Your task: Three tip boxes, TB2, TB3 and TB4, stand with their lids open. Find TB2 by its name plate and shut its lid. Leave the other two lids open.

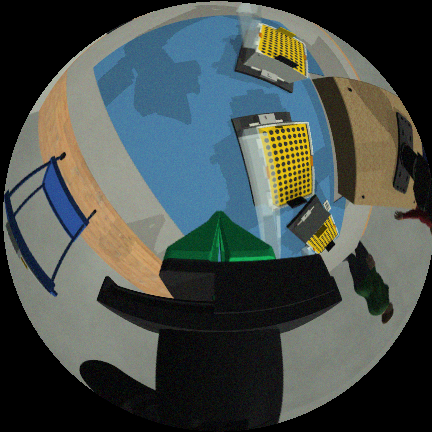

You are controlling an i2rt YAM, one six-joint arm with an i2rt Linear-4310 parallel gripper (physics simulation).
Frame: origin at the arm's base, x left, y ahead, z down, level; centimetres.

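Seen in the pictures: gripper, between the fingertips: (218, 216).
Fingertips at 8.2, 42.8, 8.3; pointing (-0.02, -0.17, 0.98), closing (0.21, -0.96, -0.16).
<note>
A point is followed by its place in that frame, as x, y, z.
Three tip boxes with yellow racks stand on the blue mat: one box (282, 47) @(-14.0, 27.3, 13.7) at the upper right, one (290, 162) @(6.4, 31.5, 13.6) right of centre, and one (325, 235) @(25.6, 18.6, 13.6) at the lower right. Their name plates are too small to read, so I cannot tell which is TB2. The upper box's clear lid (248, 17) stands open. The middle box's clear lid (270, 230) @(8.4, 39.4, 4.9) shows as a see-through panel past its lower end; its exact angle is unclear. The lower box's lid is hard to make out. My green-tipped gripper (218, 216) @(8.2, 42.8, 8.3) is shut and empty, left of the middle and lower boxes.
A tan block (380, 150) @(2.5, 7.2, 7.2) with a black plate and arm base stands right of the boxes. The blue mat (165, 165) @(4.0, 48.4, 19.3) lies on a grey surface with a wooden edge (95, 200) at the left. A blue frame (65, 200) is beyond it. A green-clad figure (372, 295) is at the lower right.
</note>
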